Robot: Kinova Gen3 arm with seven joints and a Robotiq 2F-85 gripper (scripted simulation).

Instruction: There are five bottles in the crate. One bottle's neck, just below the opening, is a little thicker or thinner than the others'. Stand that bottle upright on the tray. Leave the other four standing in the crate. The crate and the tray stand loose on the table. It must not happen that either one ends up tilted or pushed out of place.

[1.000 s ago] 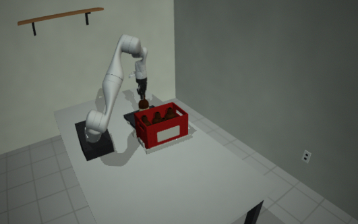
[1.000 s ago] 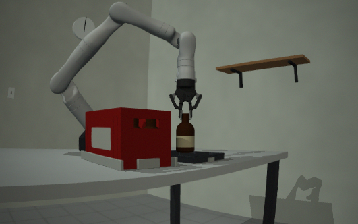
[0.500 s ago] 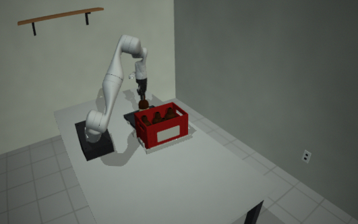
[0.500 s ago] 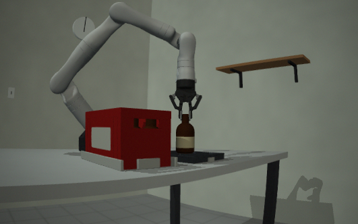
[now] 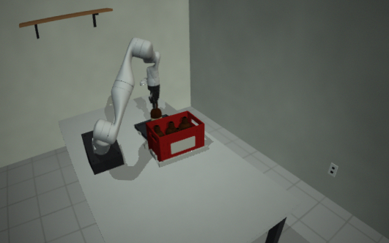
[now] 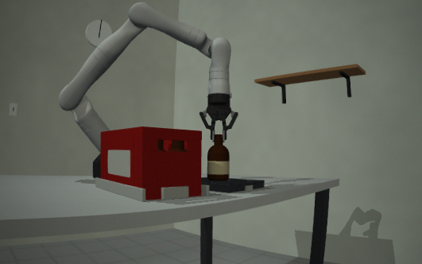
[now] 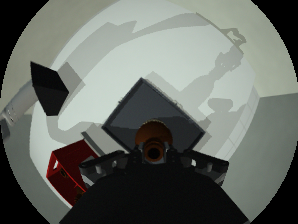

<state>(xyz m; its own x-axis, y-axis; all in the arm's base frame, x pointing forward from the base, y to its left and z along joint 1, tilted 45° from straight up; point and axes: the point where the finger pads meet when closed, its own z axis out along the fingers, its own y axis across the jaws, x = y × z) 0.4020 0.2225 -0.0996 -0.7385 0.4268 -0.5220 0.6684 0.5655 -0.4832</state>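
Now: hand 16 cm above the dark tray. Round my hand: red crate 1 cm ahead, 28 cm to the right, 9 cm below.
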